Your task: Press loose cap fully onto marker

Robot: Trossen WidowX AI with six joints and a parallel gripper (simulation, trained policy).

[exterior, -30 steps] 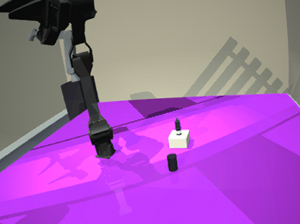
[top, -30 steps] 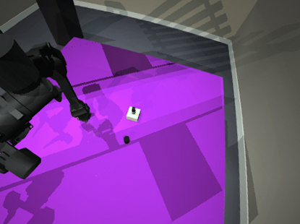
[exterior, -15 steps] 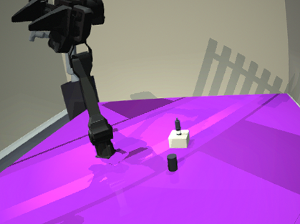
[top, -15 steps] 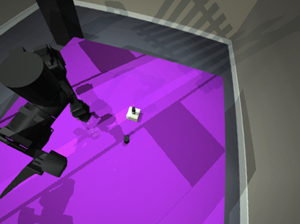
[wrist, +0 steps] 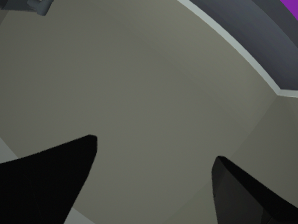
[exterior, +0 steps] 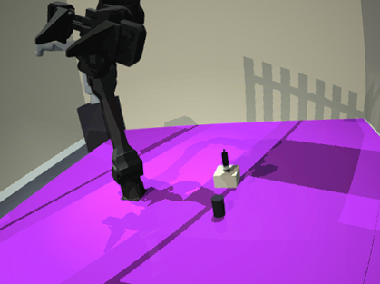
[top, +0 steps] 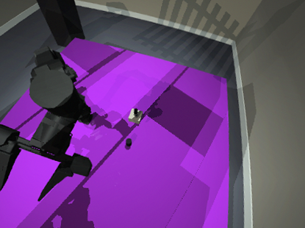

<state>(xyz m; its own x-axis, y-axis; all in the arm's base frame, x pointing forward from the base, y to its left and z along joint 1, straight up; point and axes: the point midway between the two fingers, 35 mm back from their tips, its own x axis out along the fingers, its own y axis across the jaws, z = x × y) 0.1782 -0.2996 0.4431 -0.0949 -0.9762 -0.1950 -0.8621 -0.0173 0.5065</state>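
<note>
My gripper tip is now 41 cm above the black cap, 27 cm to the right of it and 11 cm short of it. From my gripper tip the other things lie so: white holder block 43 cm to the left, 42 cm below, 9 cm ahead.
</note>
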